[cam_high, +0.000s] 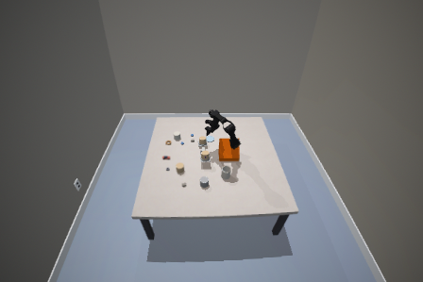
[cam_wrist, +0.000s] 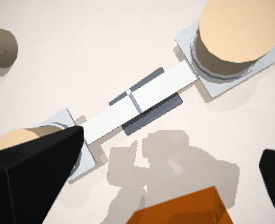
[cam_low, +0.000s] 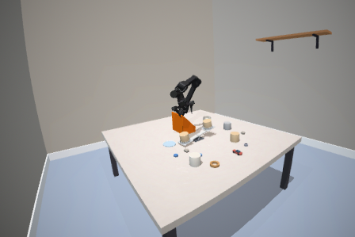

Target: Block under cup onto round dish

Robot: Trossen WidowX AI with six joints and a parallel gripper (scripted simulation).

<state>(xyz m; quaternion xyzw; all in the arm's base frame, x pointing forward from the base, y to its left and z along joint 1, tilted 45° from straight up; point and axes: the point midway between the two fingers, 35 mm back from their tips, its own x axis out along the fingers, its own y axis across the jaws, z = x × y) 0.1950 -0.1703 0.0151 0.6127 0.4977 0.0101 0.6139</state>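
The teal block is 5 cm ahead of my gripper tip, 7 cm to the right of it and 16 cm below it. Also, from my gripper tip: white cup (32 cm ahead, 22 cm to the right, 17 cm below); then small balance (6 cm ahead, 6 cm to the left, 17 cm below); then pale blue round dish (4 cm behind, 16 cm to the right, 20 cm below).
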